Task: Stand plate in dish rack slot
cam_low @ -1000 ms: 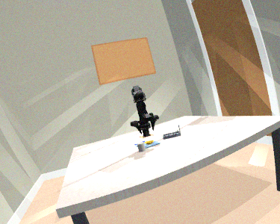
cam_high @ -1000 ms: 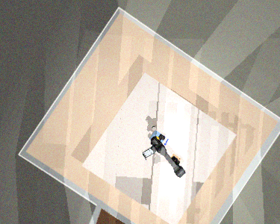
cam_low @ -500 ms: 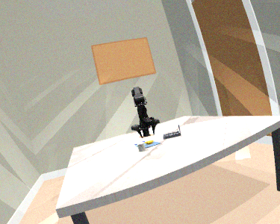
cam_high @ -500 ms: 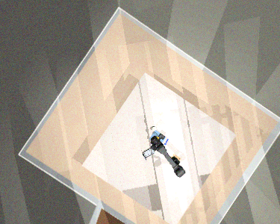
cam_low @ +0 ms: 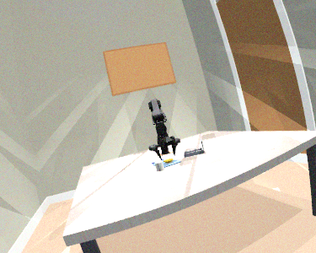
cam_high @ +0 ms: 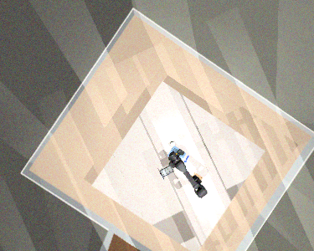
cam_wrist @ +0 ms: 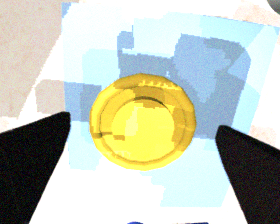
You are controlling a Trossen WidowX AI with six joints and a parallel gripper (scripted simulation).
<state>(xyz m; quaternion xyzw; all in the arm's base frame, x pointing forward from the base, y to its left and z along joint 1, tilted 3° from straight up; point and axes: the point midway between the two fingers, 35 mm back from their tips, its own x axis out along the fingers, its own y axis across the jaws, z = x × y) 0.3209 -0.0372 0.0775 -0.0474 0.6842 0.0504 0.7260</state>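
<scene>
Right now my gripper tip is 10 mm past the yellow plate and 20 mm above it. From my gripper tip the other things lie so: cup (100 mm ahead, 70 mm to the right, 10 mm below); light blue mat (10 mm behind, 20 mm to the right, 30 mm below); grey dish rack (50 mm behind, 180 mm to the left, 10 mm below).
</scene>
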